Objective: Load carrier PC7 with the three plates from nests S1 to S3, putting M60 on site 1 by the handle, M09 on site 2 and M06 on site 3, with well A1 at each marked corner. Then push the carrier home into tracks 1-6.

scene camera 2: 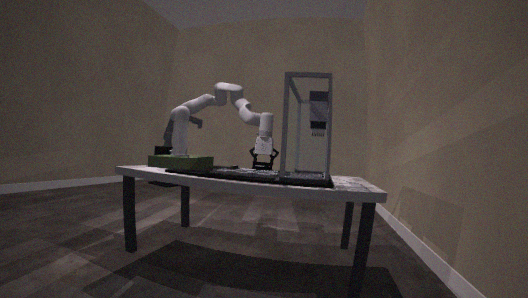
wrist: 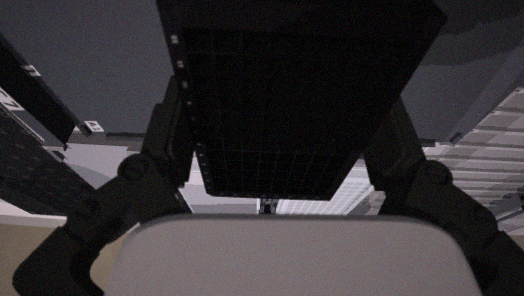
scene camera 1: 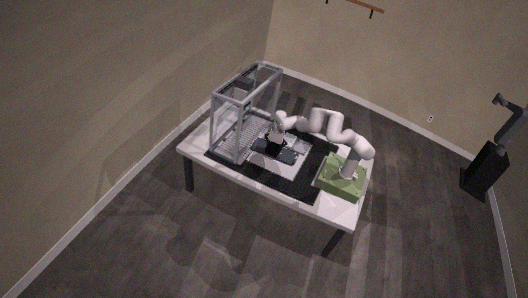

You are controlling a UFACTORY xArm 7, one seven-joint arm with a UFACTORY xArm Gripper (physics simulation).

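Frame: origin at the arm's base, x ahead, y left, z up, level; millimetres.
Seen in the pictures: gripper, between the fingertips: (wrist: 281, 99) (scene camera 1: 274, 147); arm's base, origin of its link: (scene camera 2: 179, 155) (scene camera 1: 346, 173).
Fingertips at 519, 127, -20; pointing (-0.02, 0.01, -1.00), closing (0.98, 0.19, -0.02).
Offsets run from my fingertips to a thing's top centre, as dx, dy, dz. "spot": to the spot under its first point. Level surfaces: height alone.
My gripper (scene camera 1: 273, 147) (scene camera 2: 264, 165) (wrist: 281, 99) is shut on a black well plate @[+2, -9, +22] (wrist: 293, 110) (scene camera 1: 272, 149), one finger on each long side. It holds the plate low over the deck, beside the open front of the metal frame. The plate's label does not show. The dark carrier @[spot: -111, -36, -31] (scene camera 1: 289, 156) lies under and beside the gripper; in the wrist view its edge @[spot: -149, -57, -23] (wrist: 33, 97) with a "C7" label runs at the left, near a small A1 mark @[spot: -126, -94, -31] (wrist: 93, 126). A pale gridded plate (wrist: 340, 198) (scene camera 1: 299, 145) lies just beyond the held one.
A tall metal-framed enclosure (scene camera 1: 241, 111) (scene camera 2: 286, 122) with a ribbed track floor @[dz -39] (wrist: 495, 147) stands at the table's left end. The arm stands on a green block (scene camera 1: 332, 180) (scene camera 2: 180, 161). A black perforated mat @[dz -42] (scene camera 1: 295, 185) covers the white table @[dz -55] (scene camera 1: 332, 213).
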